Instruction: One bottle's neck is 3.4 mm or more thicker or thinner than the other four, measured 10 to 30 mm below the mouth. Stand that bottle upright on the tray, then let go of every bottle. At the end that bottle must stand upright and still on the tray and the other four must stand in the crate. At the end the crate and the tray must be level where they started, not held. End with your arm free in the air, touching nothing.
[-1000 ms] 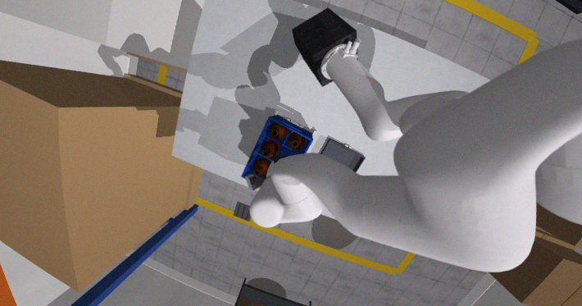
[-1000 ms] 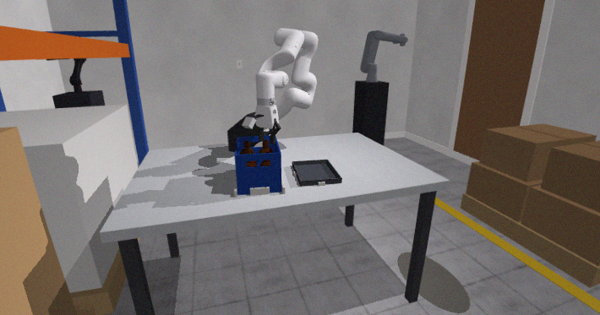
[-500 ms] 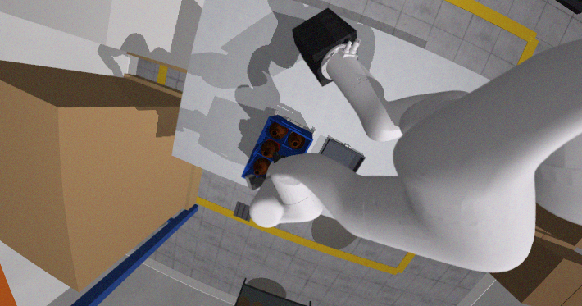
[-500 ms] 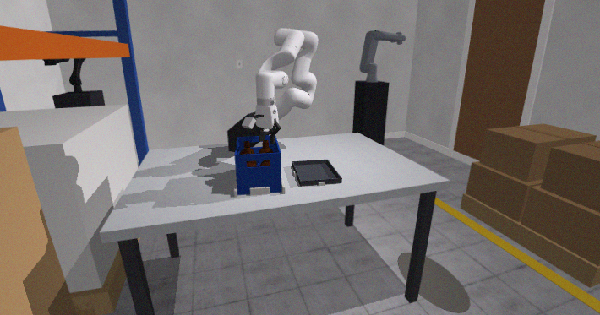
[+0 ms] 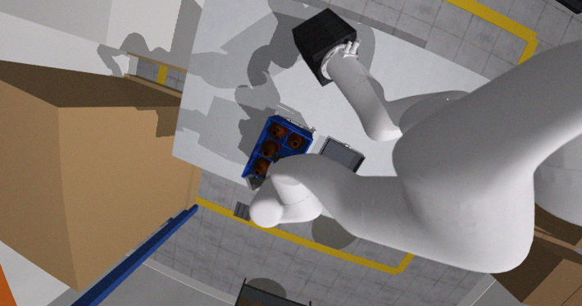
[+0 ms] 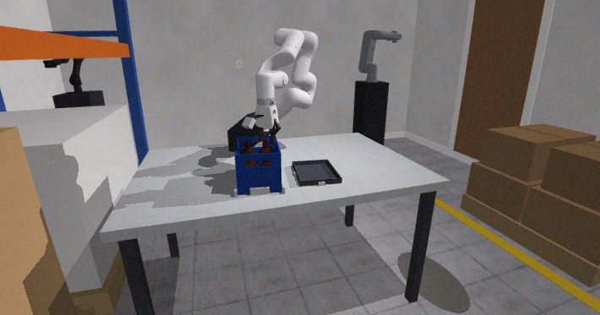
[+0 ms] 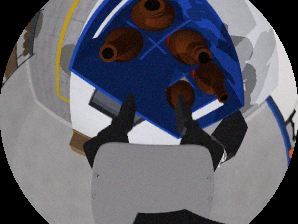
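Now: the blue crate 40 mm to the right of my hand and 110 mm below it. Also, from my hand: dark tray 10 mm behind, 230 mm to the left, 190 mm below; then glass bottle 100 mm behind, 80 mm to the right, 110 mm below.
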